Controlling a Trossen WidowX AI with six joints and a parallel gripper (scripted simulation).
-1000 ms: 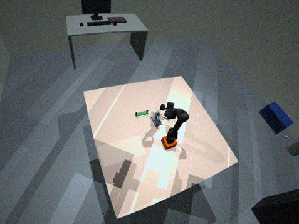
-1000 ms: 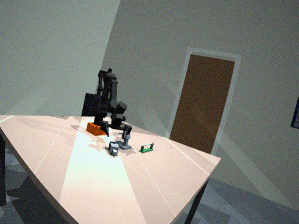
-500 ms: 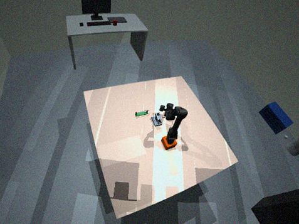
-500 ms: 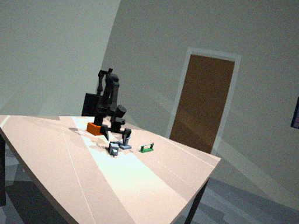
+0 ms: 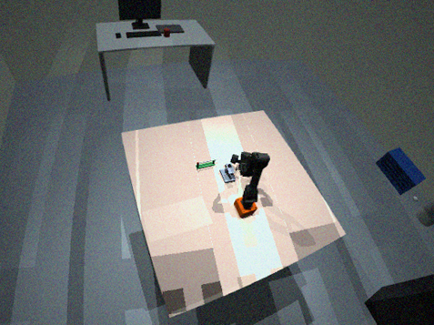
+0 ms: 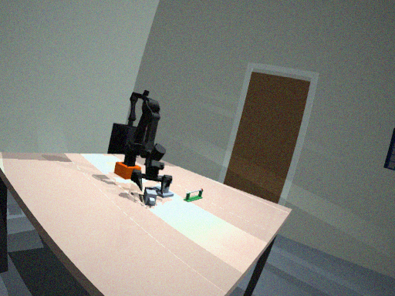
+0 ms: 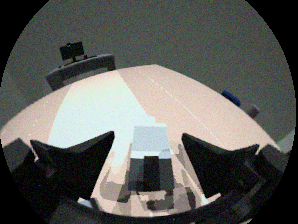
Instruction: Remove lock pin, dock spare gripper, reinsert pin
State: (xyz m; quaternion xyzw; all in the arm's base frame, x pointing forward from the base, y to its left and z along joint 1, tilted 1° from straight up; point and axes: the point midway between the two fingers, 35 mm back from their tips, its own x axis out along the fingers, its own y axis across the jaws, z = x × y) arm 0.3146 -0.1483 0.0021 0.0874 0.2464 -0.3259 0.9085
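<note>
Now: gripper tip 1 cm past the spare gripper and 3 cm above it. The rest, counted from my gripper tip: mount: 6 cm behind, 16 cm to the left; green cradle: 6 cm ahead, 28 cm to the left, 3 cm below.
</note>
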